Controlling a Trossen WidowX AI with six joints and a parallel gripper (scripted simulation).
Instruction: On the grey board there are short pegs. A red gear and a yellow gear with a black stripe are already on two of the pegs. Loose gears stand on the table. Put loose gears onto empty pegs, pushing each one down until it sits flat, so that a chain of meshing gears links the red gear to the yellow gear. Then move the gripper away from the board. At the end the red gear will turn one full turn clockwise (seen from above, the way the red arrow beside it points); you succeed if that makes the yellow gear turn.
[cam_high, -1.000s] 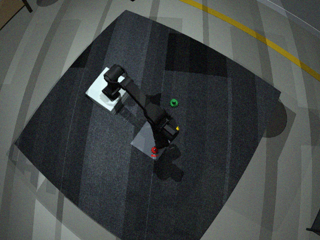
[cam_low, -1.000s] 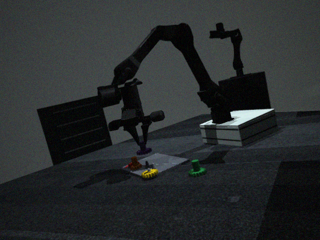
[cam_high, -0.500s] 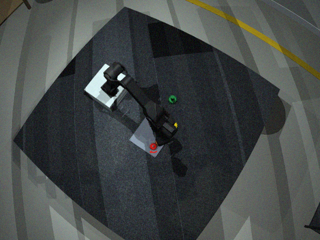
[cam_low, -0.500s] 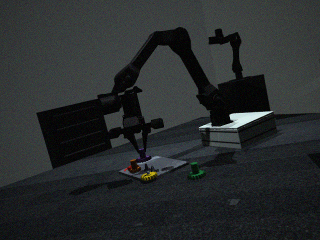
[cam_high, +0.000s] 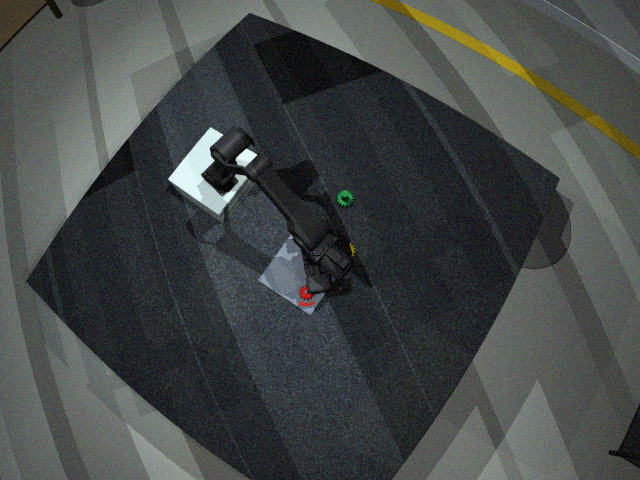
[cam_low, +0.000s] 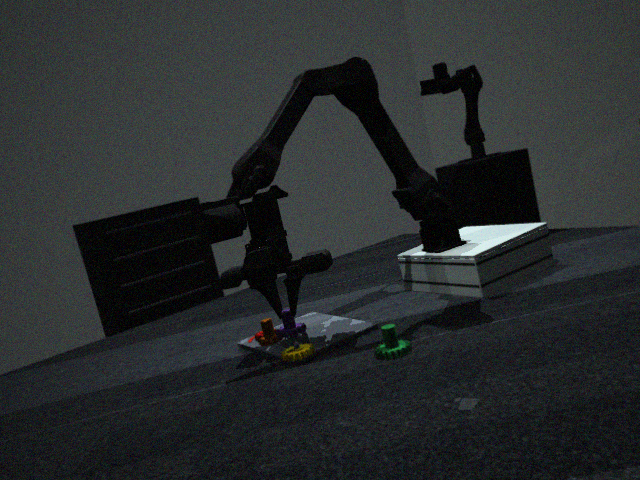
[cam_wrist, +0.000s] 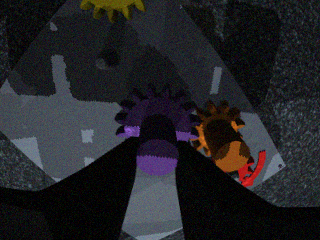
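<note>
Now: the orange gear 3 cm ahead of my gripper tip, 3 cm to the right of it and 2 cm below it. From my gripper tip the other things lie so: red arrow: 5 cm ahead, 8 cm to the right, 4 cm below; then purple gear: 1 cm below; then yellow gear: 2 cm ahead, 9 cm to the left, 3 cm below.
</note>
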